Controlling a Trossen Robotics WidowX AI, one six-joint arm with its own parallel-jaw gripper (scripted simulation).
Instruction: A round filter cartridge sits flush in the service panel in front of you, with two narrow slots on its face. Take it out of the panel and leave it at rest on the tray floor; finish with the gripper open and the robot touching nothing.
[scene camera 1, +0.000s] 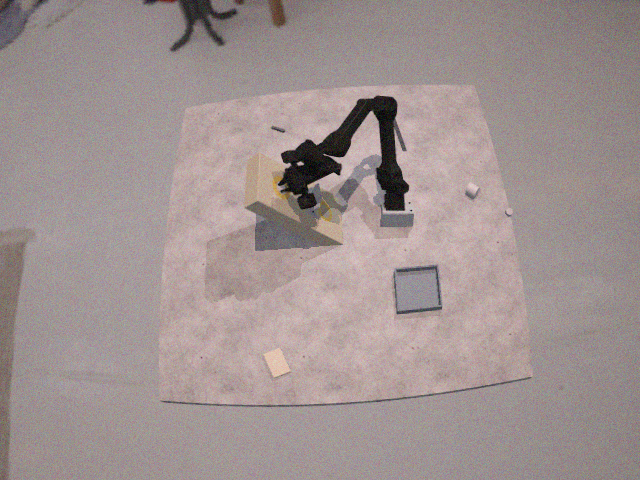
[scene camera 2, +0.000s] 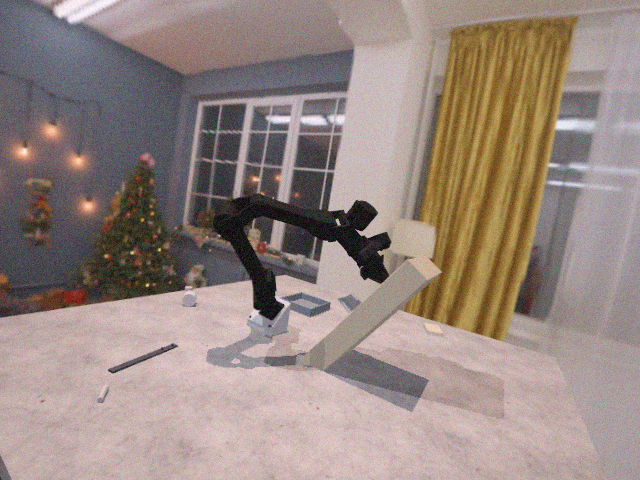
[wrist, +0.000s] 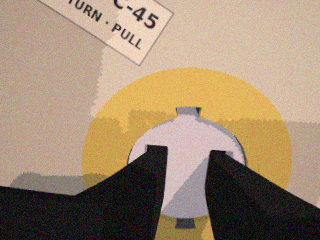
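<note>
Service panel (scene camera 1: 261, 195), (wrist: 87, 87). Round filter cartridge (wrist: 189, 139); scene camera 2 misses it, hidden by the service panel. Grey tray (scene camera 1: 418, 289), (scene camera 2: 302, 303). The gripper (scene camera 2: 392, 286), (scene camera 1: 278, 189), (wrist: 185, 156).
</note>
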